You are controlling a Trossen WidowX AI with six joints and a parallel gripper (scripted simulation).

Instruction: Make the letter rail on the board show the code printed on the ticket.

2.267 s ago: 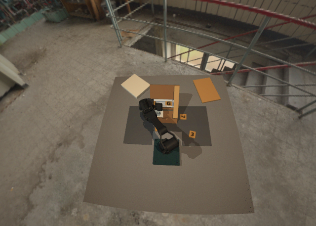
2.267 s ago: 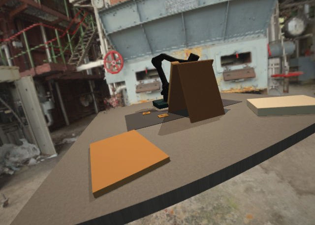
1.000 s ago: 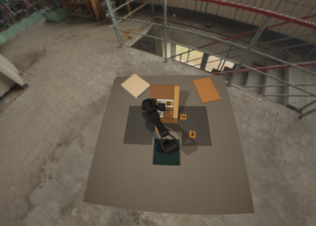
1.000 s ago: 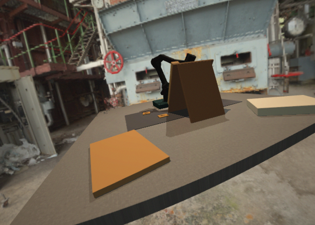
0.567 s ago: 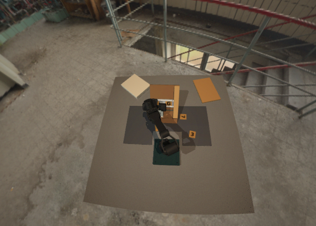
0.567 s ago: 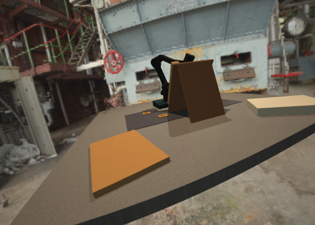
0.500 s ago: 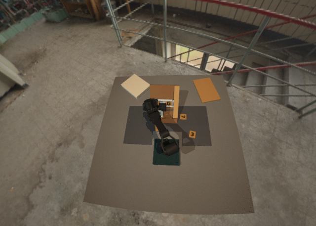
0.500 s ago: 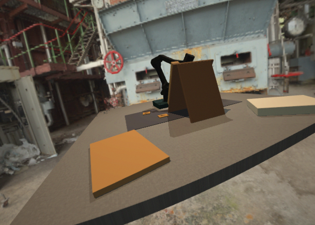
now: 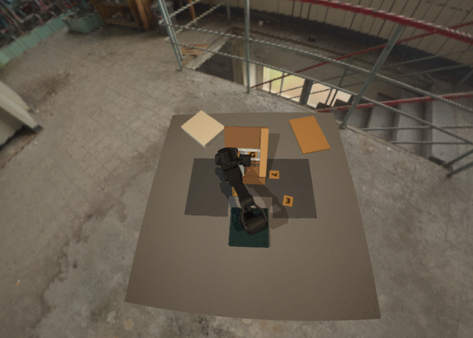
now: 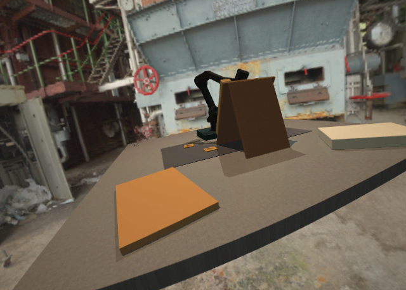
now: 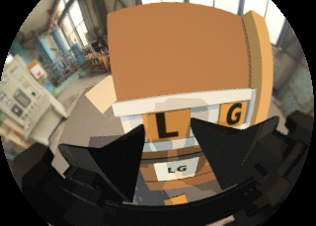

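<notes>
Right now my gripper tip is 10 cm to the left of the orange tile marked g and 2 cm past it. Round my gripper tip: orange tile marked l: right at my gripper tip; then white ticket: 9 cm below, 6 cm behind; then dark mat: 17 cm below, 17 cm behind, 5 cm to the right.
</notes>
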